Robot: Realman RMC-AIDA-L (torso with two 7-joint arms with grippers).
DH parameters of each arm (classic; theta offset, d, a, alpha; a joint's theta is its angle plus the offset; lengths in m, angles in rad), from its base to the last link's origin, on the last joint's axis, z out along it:
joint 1: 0 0.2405 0 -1.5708
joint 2: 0 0 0 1.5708
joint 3: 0 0.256 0 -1.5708
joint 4: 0 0 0 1.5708
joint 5: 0 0.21 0 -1.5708
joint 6: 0 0 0 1.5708
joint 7: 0 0.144 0 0
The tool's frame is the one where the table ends.
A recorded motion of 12 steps. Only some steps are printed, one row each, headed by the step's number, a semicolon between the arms.
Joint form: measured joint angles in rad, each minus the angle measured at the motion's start. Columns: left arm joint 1, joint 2, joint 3, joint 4, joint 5, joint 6, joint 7; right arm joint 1, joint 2, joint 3, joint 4, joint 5, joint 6, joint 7.
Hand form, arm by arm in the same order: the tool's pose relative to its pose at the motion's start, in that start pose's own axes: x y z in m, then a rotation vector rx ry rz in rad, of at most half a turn. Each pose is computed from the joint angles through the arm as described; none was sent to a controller.
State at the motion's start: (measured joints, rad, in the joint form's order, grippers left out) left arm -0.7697 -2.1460 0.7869 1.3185 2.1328 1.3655 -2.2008; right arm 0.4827 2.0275 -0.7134 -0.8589 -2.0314 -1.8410 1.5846
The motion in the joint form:
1: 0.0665 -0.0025 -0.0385 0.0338 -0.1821 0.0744 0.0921; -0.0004 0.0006 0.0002 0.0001 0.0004 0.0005 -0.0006
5: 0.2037 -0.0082 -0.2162 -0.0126 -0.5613 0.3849 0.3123; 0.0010 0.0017 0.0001 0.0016 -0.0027 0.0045 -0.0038
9: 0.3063 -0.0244 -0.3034 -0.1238 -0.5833 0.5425 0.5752; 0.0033 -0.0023 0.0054 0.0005 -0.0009 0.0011 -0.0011
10: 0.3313 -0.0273 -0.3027 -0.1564 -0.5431 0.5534 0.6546; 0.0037 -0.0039 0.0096 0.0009 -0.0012 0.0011 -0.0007
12: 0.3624 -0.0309 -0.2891 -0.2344 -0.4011 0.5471 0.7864; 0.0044 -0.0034 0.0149 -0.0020 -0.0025 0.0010 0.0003
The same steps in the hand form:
1: -0.0001 0.0082 -0.0241 -0.0878 0.1248 0.0223; 0.0001 0.0000 0.0001 0.0003 -0.0009 0.0000
5: -0.0261 0.0238 -0.0955 -0.2954 0.4204 0.0789; 0.0004 -0.0004 0.0009 0.0022 0.0011 -0.0020
9: -0.0808 0.0265 -0.1229 -0.2823 0.4821 0.1750; -0.0013 -0.0011 -0.0010 0.0047 -0.0018 -0.0034
10: -0.0981 0.0266 -0.1225 -0.2659 0.4535 0.1969; -0.0015 -0.0016 -0.0021 0.0083 -0.0037 -0.0028
12: -0.1361 0.0269 -0.1126 -0.2553 0.3349 0.2011; -0.0022 -0.0020 -0.0028 0.0124 -0.0059 -0.0036

